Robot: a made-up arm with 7 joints. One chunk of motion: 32 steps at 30 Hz.
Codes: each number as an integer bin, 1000 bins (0 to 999) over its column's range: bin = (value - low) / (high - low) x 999, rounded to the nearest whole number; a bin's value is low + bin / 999 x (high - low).
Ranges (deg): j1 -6..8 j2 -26..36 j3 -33..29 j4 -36..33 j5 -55..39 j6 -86..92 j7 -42..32
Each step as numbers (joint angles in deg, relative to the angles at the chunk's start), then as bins.
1 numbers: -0.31 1.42 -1.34 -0.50 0.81 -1.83 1.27
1 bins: 406 442 510 514 593 472 584
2 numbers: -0.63 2.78 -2.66 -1.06 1.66 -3.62 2.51
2 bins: 383 464 489 506 602 462 601
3 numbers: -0.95 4.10 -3.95 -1.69 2.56 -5.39 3.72
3 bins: 360 485 468 497 612 452 617
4 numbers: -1.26 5.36 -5.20 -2.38 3.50 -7.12 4.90
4 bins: 338 505 448 487 622 443 633
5 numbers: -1.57 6.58 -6.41 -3.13 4.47 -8.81 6.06
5 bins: 316 525 428 476 632 433 649
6 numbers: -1.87 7.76 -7.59 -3.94 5.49 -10.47 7.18
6 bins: 295 544 409 464 643 424 664
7 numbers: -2.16 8.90 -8.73 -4.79 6.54 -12.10 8.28
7 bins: 274 562 391 452 654 415 679
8 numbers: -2.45 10.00 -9.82 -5.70 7.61 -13.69 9.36
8 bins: 253 580 373 439 665 406 693
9 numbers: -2.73 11.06 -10.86 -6.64 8.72 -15.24 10.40
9 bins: 233 597 357 425 677 397 707
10 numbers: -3.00 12.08 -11.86 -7.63 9.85 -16.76 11.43
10 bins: 214 614 341 411 689 389 721
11 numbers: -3.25 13.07 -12.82 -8.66 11.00 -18.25 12.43
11 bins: 196 630 325 396 701 380 735
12 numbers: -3.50 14.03 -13.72 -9.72 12.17 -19.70 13.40
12 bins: 178 645 311 380 714 372 748
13 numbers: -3.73 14.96 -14.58 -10.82 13.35 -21.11 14.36
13 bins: 162 660 297 365 726 364 761
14 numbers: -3.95 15.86 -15.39 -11.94 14.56 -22.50 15.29
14 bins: 146 674 284 348 739 356 773
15 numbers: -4.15 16.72 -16.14 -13.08 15.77 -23.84 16.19
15 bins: 132 688 272 332 752 349 786
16 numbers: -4.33 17.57 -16.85 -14.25 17.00 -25.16 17.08
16 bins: 119 702 260 315 765 341 798
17 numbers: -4.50 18.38 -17.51 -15.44 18.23 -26.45 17.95
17 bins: 107 715 250 298 778 334 809
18 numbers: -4.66 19.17 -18.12 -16.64 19.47 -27.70 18.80
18 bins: 96 728 240 280 791 327 821
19 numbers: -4.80 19.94 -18.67 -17.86 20.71 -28.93 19.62
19 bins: 86 740 231 263 805 320 832
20 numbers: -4.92 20.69 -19.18 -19.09 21.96 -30.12 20.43
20 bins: 77 752 223 245 818 314 843
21 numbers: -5.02 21.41 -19.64 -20.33 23.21 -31.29 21.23
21 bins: 70 764 215 227 831 307 854
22 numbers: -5.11 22.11 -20.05 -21.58 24.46 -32.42 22.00
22 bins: 64 775 209 209 844 301 864
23 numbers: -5.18 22.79 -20.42 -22.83 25.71 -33.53 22.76
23 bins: 59 786 203 191 858 294 874
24 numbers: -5.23 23.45 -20.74 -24.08 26.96 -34.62 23.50
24 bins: 55 797 198 173 871 288 884
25 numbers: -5.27 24.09 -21.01 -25.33 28.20 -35.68 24.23
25 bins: 52 807 193 154 884 282 894
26 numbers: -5.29 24.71 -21.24 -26.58 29.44 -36.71 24.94
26 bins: 51 817 189 136 897 277 904
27 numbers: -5.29 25.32 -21.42 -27.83 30.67 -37.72 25.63
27 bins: 51 827 187 118 910 271 913
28 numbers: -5.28 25.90 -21.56 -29.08 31.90 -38.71 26.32
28 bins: 51 836 184 100 924 265 922
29 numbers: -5.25 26.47 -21.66 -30.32 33.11 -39.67 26.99
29 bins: 54 845 183 82 936 260 931
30 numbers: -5.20 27.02 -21.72 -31.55 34.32 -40.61 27.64
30 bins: 57 854 182 64 949 255 940
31 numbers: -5.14 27.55 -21.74 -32.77 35.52 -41.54 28.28
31 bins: 61 863 181 47 962 250 949
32 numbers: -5.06 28.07 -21.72 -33.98 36.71 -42.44 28.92
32 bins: 67 871 182 29 975 244 957
